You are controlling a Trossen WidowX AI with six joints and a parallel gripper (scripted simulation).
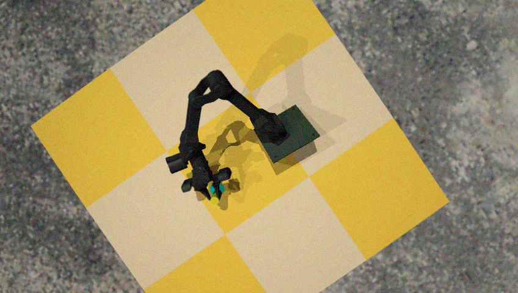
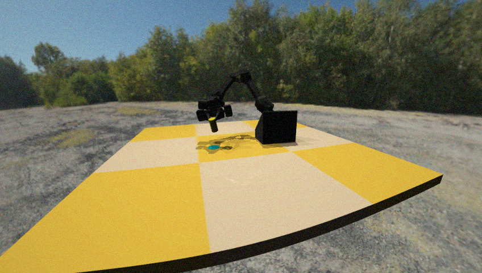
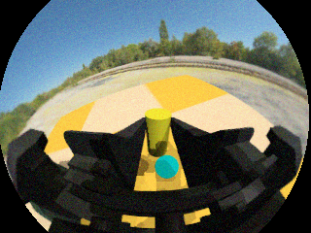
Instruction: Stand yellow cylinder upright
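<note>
Now: the cyan circle 15 cm below my gripper tip and 2 cm to the right of it. Also, from my gripper tip: yellow tall cylinder (2 cm below).
</note>
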